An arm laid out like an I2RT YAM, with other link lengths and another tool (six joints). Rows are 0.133 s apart.
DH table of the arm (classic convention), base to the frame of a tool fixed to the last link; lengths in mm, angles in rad. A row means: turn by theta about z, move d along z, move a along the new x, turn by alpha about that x. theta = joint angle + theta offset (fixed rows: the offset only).
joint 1: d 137.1; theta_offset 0; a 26.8; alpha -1.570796
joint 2: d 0; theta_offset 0; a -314.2; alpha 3.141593
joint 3: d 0; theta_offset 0.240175; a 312.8; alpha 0
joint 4: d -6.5; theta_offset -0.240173; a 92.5; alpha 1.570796
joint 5: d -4.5; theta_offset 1.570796; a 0; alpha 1.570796
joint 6: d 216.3; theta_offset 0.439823; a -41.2; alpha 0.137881
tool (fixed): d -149.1; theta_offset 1.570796; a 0; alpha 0
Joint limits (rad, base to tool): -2.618..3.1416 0..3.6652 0..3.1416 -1.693..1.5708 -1.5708..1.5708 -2.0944..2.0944
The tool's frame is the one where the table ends.
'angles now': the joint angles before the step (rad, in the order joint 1, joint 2, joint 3, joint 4, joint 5, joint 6). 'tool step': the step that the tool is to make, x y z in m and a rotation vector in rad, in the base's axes. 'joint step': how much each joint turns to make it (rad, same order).
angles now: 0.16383, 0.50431, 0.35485, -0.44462, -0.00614, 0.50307
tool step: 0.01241, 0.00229, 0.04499, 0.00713, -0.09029, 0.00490
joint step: 0.00020, 0.05720, 0.10951, 0.03788, 0.00001, -0.00902
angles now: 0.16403, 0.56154, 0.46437, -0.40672, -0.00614, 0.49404
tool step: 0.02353, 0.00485, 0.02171, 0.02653, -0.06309, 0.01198
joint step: -0.00050, 0.10626, 0.05307, 0.11989, -0.01832, 0.00850
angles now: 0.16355, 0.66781, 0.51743, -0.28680, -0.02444, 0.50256
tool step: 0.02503, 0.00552, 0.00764, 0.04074, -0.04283, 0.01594
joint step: 0.00012, 0.11088, 0.02241, 0.13829, -0.02781, 0.02411
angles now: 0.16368, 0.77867, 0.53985, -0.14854, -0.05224, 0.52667
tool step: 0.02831, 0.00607, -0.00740, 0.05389, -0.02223, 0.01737
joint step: 0.00023, 0.13404, -0.00254, 0.17008, -0.03393, 0.04006
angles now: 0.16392, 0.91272, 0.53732, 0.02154, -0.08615, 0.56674
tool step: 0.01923, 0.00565, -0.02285, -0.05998, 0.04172, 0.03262
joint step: 0.00144, 0.11348, 0.00877, 0.04823, -0.00942, -0.06043
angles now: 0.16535, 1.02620, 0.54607, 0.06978, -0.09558, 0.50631
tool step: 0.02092, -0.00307, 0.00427, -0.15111, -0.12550, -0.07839
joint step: 0.00031, 0.06153, 0.01821, 0.13874, 0.13393, -0.13067
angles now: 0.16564, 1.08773, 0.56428, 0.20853, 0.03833, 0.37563
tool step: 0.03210, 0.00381, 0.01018, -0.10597, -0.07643, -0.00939
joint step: -0.00019, 0.11637, 0.08220, 0.09867, 0.04154, -0.11007
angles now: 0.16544, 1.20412, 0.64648, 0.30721, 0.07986, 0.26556
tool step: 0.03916, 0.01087, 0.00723, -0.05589, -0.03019, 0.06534
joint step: 0.00021, 0.15003, 0.12453, 0.05017, -0.04914, -0.07387
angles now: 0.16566, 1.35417, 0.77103, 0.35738, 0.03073, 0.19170
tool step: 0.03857, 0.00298, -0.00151, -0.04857, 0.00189, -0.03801
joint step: -0.00075, 0.12466, 0.11059, 0.00627, 0.04713, -0.03792
